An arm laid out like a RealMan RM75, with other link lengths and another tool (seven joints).
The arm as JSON. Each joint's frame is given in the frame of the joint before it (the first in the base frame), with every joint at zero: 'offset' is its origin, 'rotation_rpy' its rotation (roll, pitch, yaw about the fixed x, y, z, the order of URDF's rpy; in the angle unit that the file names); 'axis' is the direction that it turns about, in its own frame. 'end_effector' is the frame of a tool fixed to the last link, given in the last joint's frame.
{
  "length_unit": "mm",
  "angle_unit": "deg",
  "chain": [
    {
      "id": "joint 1",
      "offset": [
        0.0,
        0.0,
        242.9
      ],
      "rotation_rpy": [
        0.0,
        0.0,
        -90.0
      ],
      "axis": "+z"
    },
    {
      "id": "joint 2",
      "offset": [
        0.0,
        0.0,
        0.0
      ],
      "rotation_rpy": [
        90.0,
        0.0,
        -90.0
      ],
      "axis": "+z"
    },
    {
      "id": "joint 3",
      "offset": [
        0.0,
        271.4,
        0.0
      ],
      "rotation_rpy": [
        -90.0,
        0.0,
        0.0
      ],
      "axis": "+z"
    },
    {
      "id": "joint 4",
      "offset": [
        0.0,
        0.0,
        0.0
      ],
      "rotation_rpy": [
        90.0,
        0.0,
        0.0
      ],
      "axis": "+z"
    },
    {
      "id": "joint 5",
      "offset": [
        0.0,
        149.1,
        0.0
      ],
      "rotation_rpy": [
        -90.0,
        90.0,
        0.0
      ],
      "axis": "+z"
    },
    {
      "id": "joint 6",
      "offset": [
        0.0,
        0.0,
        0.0
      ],
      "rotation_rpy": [
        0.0,
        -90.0,
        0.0
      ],
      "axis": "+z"
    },
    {
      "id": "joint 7",
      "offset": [
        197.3,
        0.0,
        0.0
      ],
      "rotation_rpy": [
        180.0,
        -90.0,
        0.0
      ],
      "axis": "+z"
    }
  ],
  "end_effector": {
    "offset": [
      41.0,
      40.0,
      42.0
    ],
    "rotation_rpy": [
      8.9,
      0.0,
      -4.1
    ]
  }
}
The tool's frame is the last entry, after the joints.
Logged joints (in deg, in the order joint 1, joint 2, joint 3, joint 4, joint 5, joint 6, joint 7), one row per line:
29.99, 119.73, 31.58, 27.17, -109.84, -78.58, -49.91
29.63, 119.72, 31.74, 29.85, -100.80, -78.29, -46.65
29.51, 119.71, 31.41, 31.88, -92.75, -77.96, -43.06
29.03, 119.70, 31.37, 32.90, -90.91, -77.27, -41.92
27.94, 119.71, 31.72, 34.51, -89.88, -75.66, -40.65
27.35, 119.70, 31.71, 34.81, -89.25, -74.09, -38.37
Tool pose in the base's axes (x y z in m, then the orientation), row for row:
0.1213, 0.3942, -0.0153, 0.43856, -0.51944, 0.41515, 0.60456
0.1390, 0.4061, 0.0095, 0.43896, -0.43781, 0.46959, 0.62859
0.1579, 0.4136, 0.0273, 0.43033, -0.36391, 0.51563, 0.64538
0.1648, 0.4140, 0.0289, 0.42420, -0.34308, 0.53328, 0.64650
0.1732, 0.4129, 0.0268, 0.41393, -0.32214, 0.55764, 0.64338
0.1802, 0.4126, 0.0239, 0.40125, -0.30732, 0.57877, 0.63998
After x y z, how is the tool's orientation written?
As a quaternion, w x y z.
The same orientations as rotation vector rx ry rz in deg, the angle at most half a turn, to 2 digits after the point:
-73.97, 59.12, 86.09
-62.33, 66.86, 89.50
-52.02, 73.70, 92.25
-49.18, 76.44, 92.67
-46.39, 80.31, 92.65
-44.52, 83.84, 92.71

